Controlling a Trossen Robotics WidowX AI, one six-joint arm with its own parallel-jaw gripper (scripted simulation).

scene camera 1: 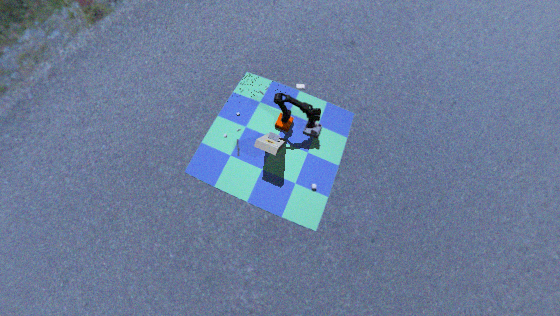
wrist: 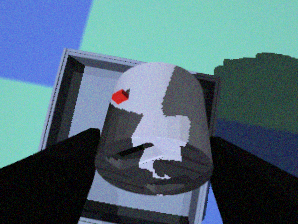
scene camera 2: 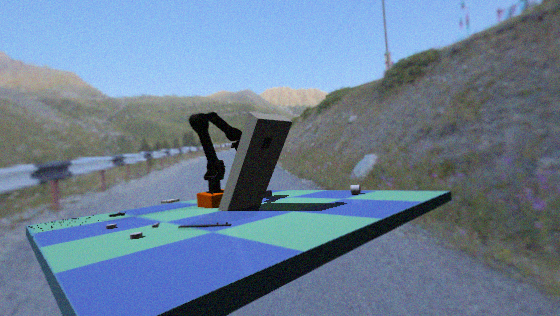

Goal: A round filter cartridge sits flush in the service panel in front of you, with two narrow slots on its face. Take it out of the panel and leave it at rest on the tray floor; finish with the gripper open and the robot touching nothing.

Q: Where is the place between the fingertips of my gripper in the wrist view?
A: At 154, 142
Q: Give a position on a beige service panel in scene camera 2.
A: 263, 137
